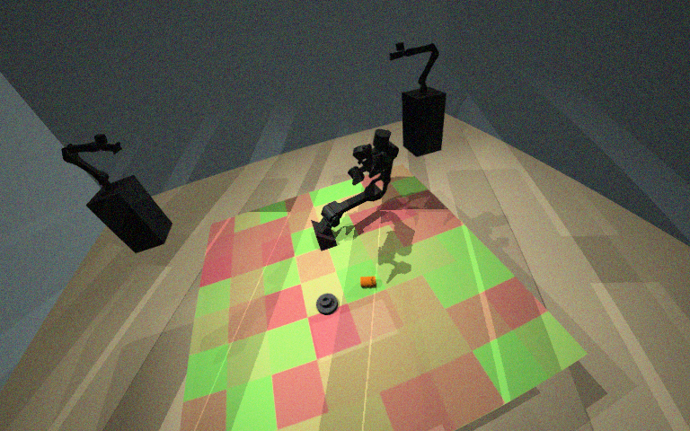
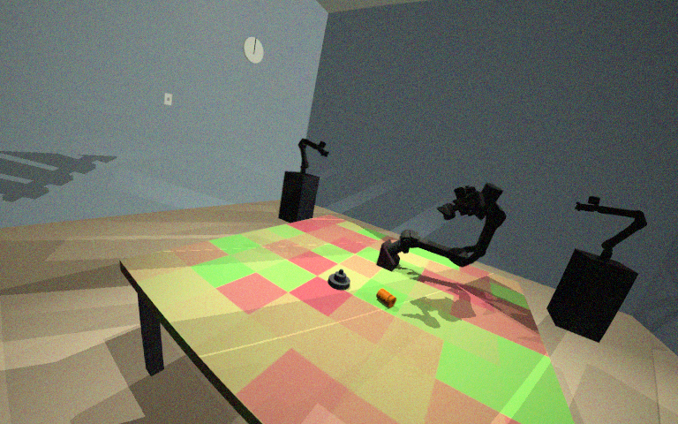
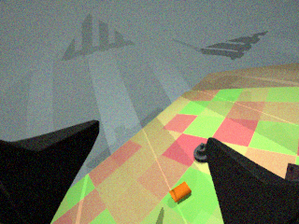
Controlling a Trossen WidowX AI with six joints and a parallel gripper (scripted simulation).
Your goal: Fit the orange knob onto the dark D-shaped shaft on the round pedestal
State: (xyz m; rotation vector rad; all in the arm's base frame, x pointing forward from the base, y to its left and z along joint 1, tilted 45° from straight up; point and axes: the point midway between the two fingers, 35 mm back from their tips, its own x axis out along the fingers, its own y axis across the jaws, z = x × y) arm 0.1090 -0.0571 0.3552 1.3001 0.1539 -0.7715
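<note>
Right now my gripper tip is 18 cm short of the orange knob, 7 cm to the left of it and 35 cm above it. The rest, counted from my gripper tip: round dark pedestal (21 cm ahead, 26 cm to the right, 34 cm below).
</note>
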